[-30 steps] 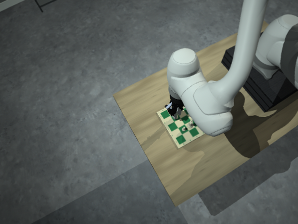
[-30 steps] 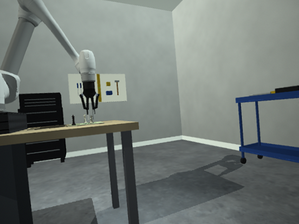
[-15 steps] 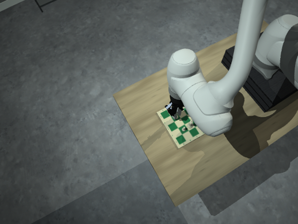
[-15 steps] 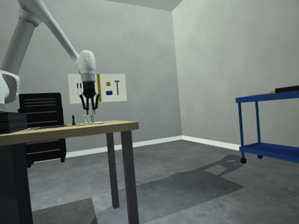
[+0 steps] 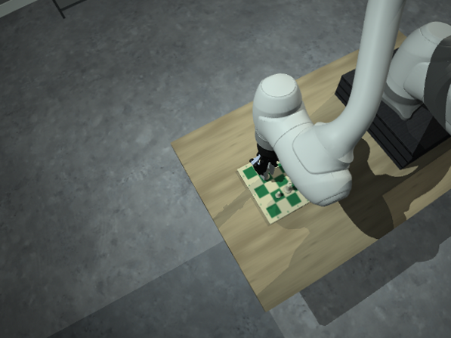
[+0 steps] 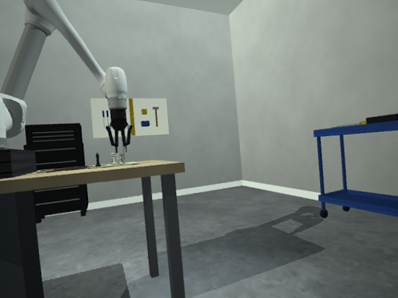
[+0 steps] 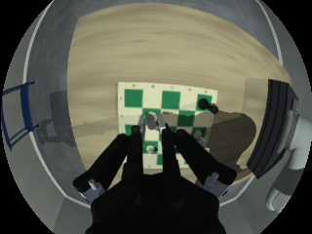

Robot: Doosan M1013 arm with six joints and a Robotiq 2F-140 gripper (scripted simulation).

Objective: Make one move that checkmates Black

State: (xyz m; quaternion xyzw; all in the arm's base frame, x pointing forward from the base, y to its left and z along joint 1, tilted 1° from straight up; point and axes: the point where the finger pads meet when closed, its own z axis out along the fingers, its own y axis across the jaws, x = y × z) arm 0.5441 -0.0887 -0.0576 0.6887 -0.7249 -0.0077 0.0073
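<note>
My gripper is now 12 cm past the black piece, 2 cm to the left of it and 2 cm above it. Round my hand: chessboard: 3 cm behind, 4 cm to the left, 6 cm below.
</note>
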